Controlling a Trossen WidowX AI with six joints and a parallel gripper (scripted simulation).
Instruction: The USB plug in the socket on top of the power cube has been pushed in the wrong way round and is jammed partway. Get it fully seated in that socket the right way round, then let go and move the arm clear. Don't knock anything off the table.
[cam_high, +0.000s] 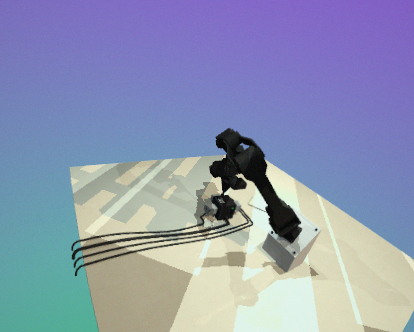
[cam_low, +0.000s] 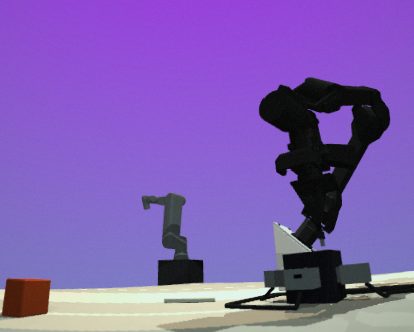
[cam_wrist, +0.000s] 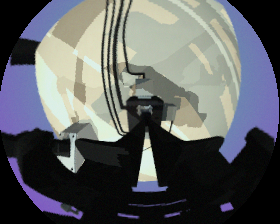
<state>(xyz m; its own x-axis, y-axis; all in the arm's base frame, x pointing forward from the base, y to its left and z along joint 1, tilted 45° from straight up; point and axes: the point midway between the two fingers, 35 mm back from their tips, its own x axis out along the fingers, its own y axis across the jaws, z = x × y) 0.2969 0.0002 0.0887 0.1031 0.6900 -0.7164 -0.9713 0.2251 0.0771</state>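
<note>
Now: gripper tip 2 cm above the USB plug. The rest, counted from my gripper tip: red block: 33 cm to the right, 27 cm ahead, 10 cm below.
</note>
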